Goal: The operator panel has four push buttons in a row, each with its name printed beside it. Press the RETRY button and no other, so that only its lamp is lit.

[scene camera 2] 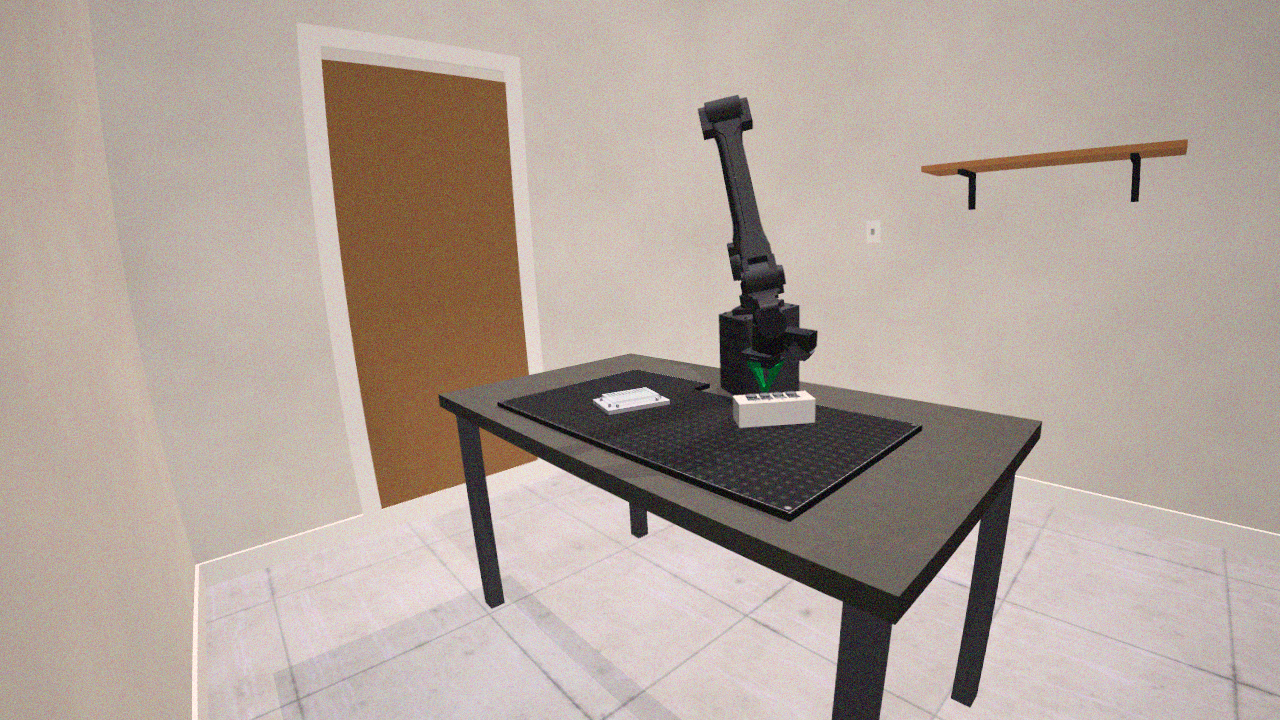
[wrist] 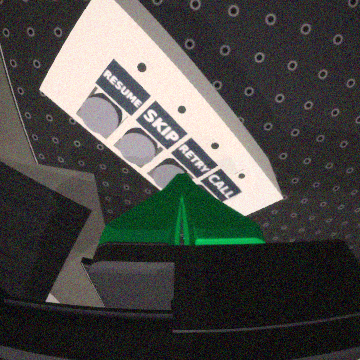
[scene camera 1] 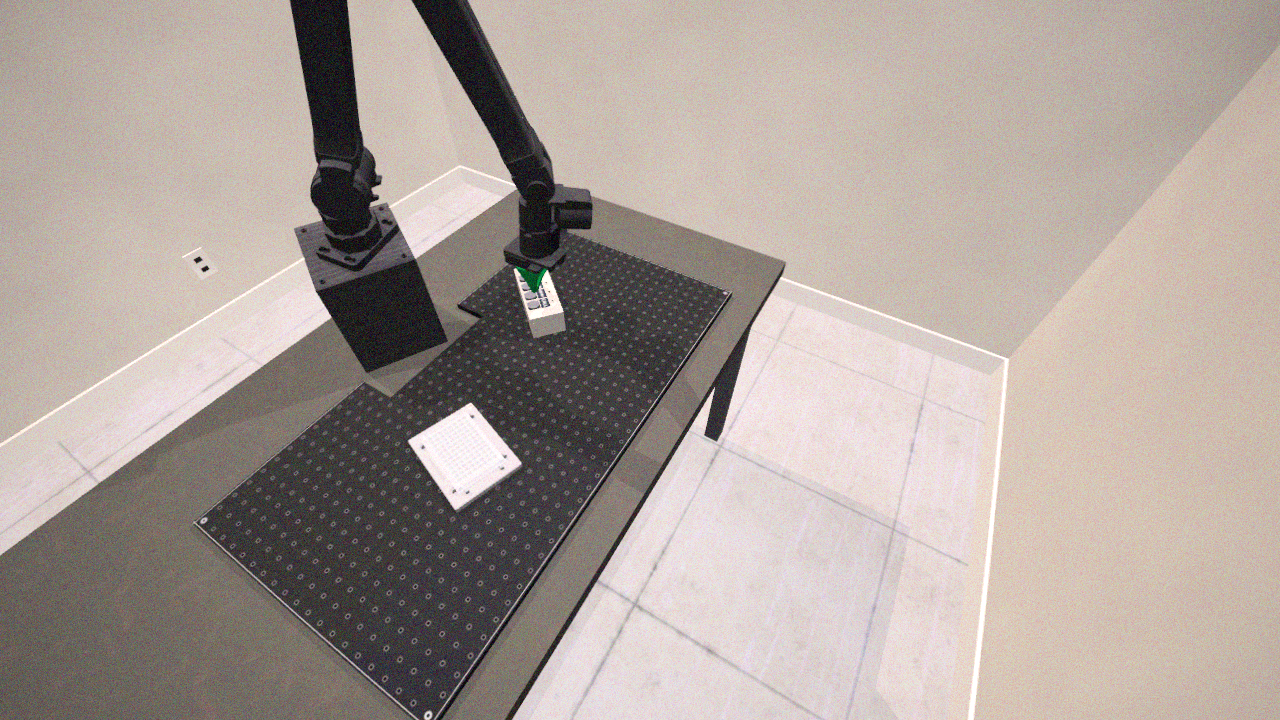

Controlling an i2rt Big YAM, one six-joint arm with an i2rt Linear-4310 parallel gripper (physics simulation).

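Places are measured from the arm's base along level axes (x ahead, y left, z up), in metres.
Pixels of known places: gripper, between the fingertips: (scene camera 2: 764,391) (wrist: 181,181) (scene camera 1: 535,291); arm's base, origin of its link: (scene camera 1: 359,242).
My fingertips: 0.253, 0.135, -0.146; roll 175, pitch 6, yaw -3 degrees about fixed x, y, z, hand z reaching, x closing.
Note:
Ahead of a thing's pixels: the offset from my fingertips to its middle, as dx, dy, dz. "spot": to the spot under its first point. Level surfaces: height alone.
The white operator panel @[-0.005, +0.018, -0.037] (scene camera 1: 547,324) (scene camera 2: 774,411) (wrist: 70,65) stands on the dark perforated board. In the wrist view its grey round buttons are RESUME @[-0.048, +0.041, -0.013] (wrist: 101,116), SKIP @[-0.029, +0.018, -0.013] (wrist: 136,146) and RETRY @[-0.010, -0.005, -0.013] (wrist: 167,173); the CALL button is hidden behind the green fingers, though its label @[spot: +0.027, -0.015, -0.012] (wrist: 221,187) shows. The small lamps beside RESUME @[-0.018, +0.066, -0.011] (wrist: 141,67), SKIP @[+0.001, +0.043, -0.011] (wrist: 181,109), RETRY @[+0.020, +0.020, -0.011] (wrist: 215,145) and CALL @[+0.039, -0.003, -0.011] (wrist: 241,176) all look dark. My gripper (scene camera 1: 537,288) (scene camera 2: 764,386) (wrist: 181,181) is shut and empty, pointing down. Its tips overlap the RETRY button's lower right edge in the wrist view; whether they touch is unclear.
A white square plate (scene camera 1: 420,442) (scene camera 2: 662,403) lies on the perforated board @[dz -0.065] (scene camera 1: 295,510) (scene camera 2: 769,488), away from the panel. The arm's black base block (scene camera 1: 384,313) (wrist: 40,230) stands on the table behind the board. A wooden shelf (scene camera 2: 1056,159) is on the wall.

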